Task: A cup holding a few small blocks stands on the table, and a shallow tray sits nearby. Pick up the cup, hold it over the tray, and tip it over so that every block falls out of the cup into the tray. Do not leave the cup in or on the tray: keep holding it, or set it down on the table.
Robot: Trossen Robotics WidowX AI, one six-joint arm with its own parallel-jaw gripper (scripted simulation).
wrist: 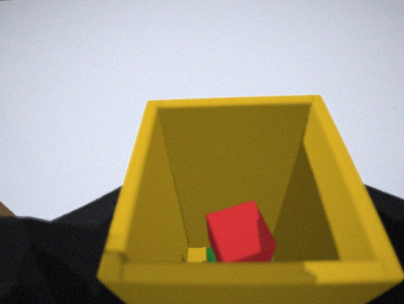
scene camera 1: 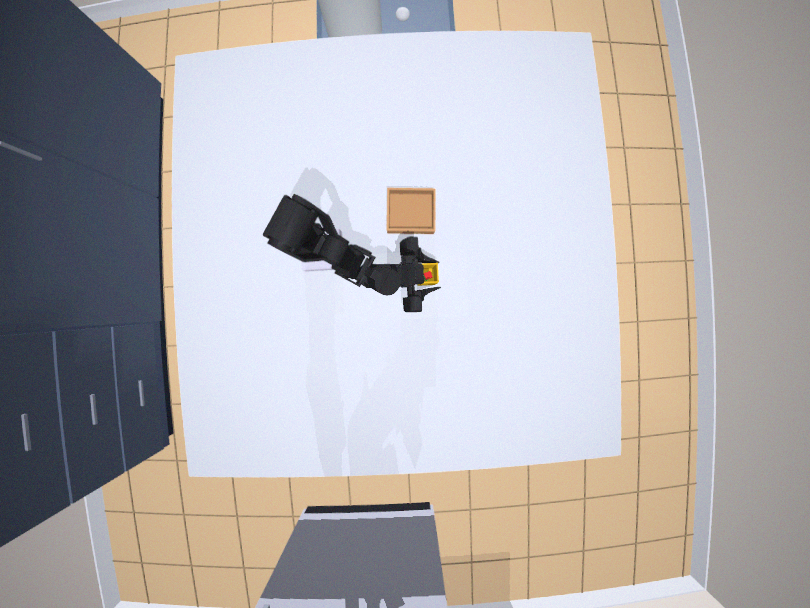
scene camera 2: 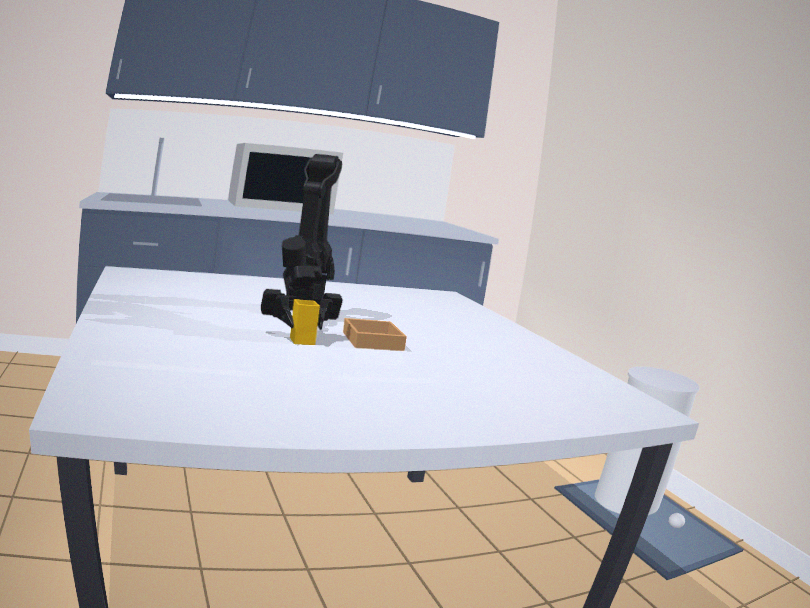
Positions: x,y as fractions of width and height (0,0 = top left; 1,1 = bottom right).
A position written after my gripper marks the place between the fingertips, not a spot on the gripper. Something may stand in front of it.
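My gripper (scene camera 2: 0.38,0.54) (wrist: 0.58,0.58): open, holding nothing. Yellow square cup (scene camera 2: 0.38,0.51) (wrist: 0.48,0.52). Red block (wrist: 0.59,0.77), hidden in scene camera 2 by the yellow square cup.
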